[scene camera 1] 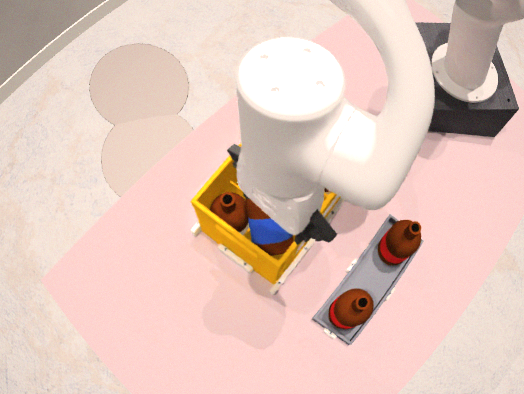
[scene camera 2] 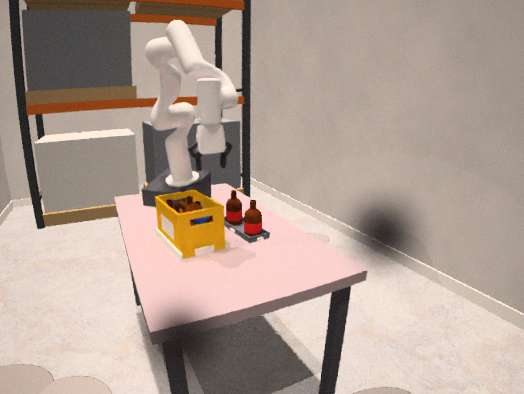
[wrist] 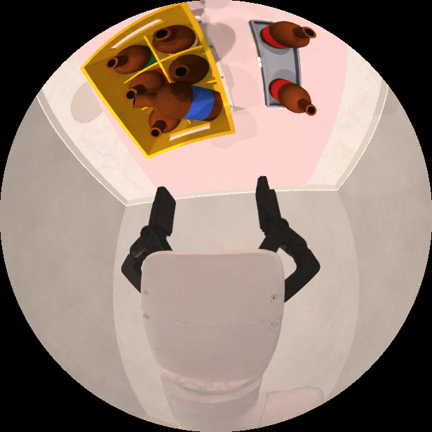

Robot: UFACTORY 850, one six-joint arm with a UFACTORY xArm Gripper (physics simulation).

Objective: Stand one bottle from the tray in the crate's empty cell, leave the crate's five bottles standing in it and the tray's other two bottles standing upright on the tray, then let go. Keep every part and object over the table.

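The yellow crate [scene camera 1: 235, 243] [scene camera 2: 200, 237] [wrist: 227, 125] stands upright. A blue-labelled brown bottle [scene camera 1: 270, 232] [scene camera 2: 201, 220] [wrist: 200, 102] leans steeply inside it at the end corner nearer the tray, its neck across the neighbouring bottles. Several other brown bottles stand in cells, such as one in the far corner [wrist: 175, 40]. The grey tray [scene camera 1: 372, 277] [scene camera 2: 259, 236] [wrist: 282, 64] holds two upright red-labelled bottles, one [scene camera 1: 352, 307] [scene camera 2: 253, 220] [wrist: 292, 95] and another [scene camera 1: 401, 242] [scene camera 2: 234, 209] [wrist: 286, 35]. My gripper [scene camera 2: 211, 166] [wrist: 211, 188] is open and empty, high above the crate's level; the arm hides much of the crate in scene camera 1.
The pink table [scene camera 1: 150, 300] [scene camera 2: 250, 280] carries the crate and tray. The dark arm base [scene camera 1: 465, 120] [scene camera 2: 150, 196] stands at the table's far end. Pale guide strips [scene camera 1: 235, 257] lie along the crate's foot, and small pale blocks [scene camera 1: 330, 333] sit by the tray.
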